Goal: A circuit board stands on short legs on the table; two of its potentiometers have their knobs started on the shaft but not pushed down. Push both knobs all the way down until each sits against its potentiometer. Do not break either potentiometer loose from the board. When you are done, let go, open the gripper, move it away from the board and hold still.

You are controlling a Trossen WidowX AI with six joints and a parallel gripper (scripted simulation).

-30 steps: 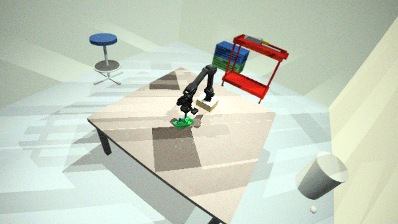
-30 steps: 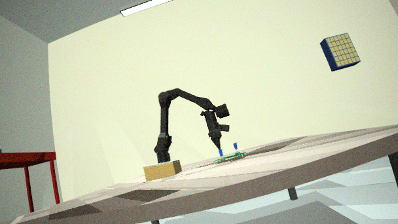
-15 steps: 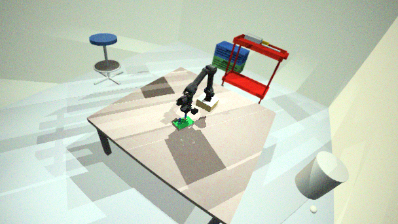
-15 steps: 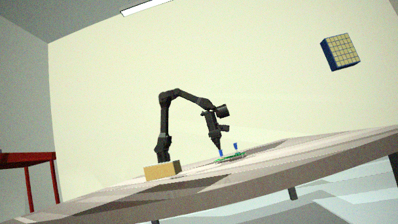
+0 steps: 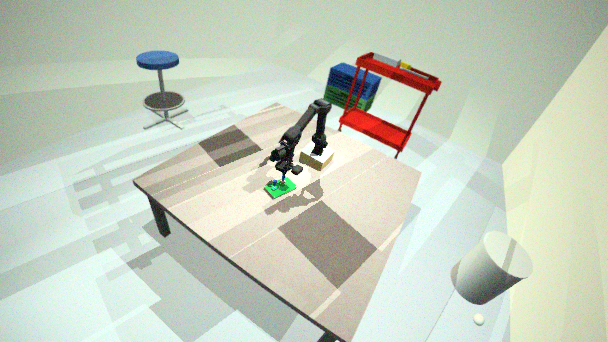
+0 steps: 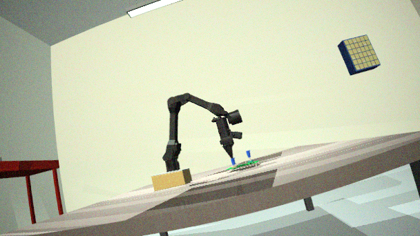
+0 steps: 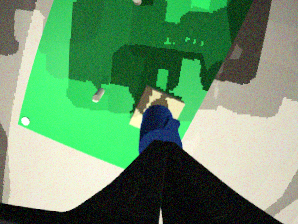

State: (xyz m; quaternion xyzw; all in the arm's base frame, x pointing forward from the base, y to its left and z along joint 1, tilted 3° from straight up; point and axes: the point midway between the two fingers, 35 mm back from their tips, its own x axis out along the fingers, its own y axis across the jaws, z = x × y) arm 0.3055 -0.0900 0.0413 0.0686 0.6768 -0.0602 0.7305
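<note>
The blue knob lies 8 cm ahead of my gripper tip and 2 cm to the right of it.
</note>
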